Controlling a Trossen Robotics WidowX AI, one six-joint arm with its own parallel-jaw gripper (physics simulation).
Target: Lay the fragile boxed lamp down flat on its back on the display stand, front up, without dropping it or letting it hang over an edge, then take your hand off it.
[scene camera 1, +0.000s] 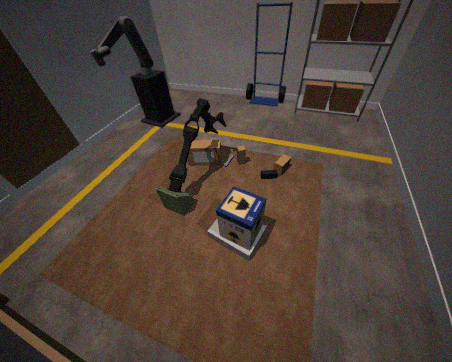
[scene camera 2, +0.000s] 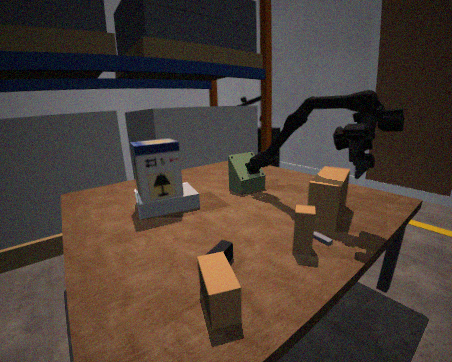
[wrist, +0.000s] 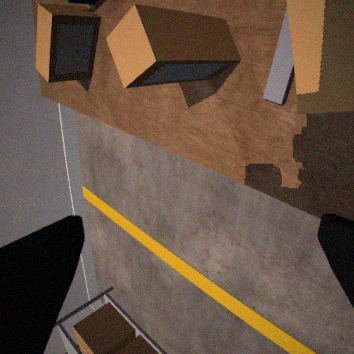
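Seen in the pictures: gripper, fingertip midpoint: (scene camera 1: pixel 222 130) (scene camera 2: pixel 353 170) (wrist: pixel 203 226); arm's base, origin of the base link: (scene camera 1: pixel 174 190) (scene camera 2: pixel 252 168).
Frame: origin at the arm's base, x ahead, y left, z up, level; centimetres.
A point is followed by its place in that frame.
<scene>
The boxed lamp (scene camera 1: pixel 241 206) {x 47.1, y -4.0, z 17.7 cm} (scene camera 2: pixel 159 175) {x 47.4, y 5.0, z 5.4 cm}, a white carton with a blue band around its top and lamp pictures, stands upright on the display stand (scene camera 1: pixel 248 253) {x 55.1, y -12.7, z -4.7 cm} (scene camera 2: pixel 175 206) {x 42.8, y 6.3, z -8.3 cm}, a low whitish block. Its top face points up and shows a lamp picture. My gripper (scene camera 1: pixel 220 128) {x 2.5, y 55.4, z 11.0 cm} (scene camera 2: pixel 365 169) (wrist: pixel 203 226) {x 2.5, y 55.4, z 11.0 cm} is open and empty, in the air near the far table edge and well away from the box. In the wrist view its dark fingers stand wide apart, with floor showing between them. The box and the stand do not show in the wrist view.
A large cardboard box (scene camera 1: pixel 200 145) {x -6.9, y 39.6, z 5.0 cm} (scene camera 2: pixel 325 200) {x 4.6, y 48.2, z -0.4 cm}, a narrow one (scene camera 1: pixel 241 151) {x 20.6, y 50.4, z 1.1 cm} (scene camera 2: pixel 304 227) {x 21.1, y 54.6, z -2.2 cm} (wrist: pixel 195 37) {x 17.2, y 51.2, z -4.2 cm}, another carton (scene camera 1: pixel 283 163) {x 50.4, y 54.3, z -2.1 cm} (scene camera 2: pixel 220 292) {x 51.1, y 63.3, z -2.2 cm} (wrist: pixel 43 45) {x 48.6, y 58.0, z -2.1 cm}, a black block (scene camera 1: pixel 269 174) {x 44.4, y 44.9, z -6.8 cm} and a thin pale strip (scene camera 1: pixel 228 160) {x 10.3, y 48.8, z -9.8 cm} (scene camera 2: pixel 322 238) {x 11.0, y 53.3, z -9.8 cm} (wrist: pixel 280 65) {x 10.4, y 52.1, z -9.8 cm} are on the table. My arm stands on a green wedge (scene camera 1: pixel 175 201) {x 7.4, y -7.1, z 1.7 cm} (scene camera 2: pixel 245 185) {x 6.9, y 3.9, z -6.8 cm}.
</scene>
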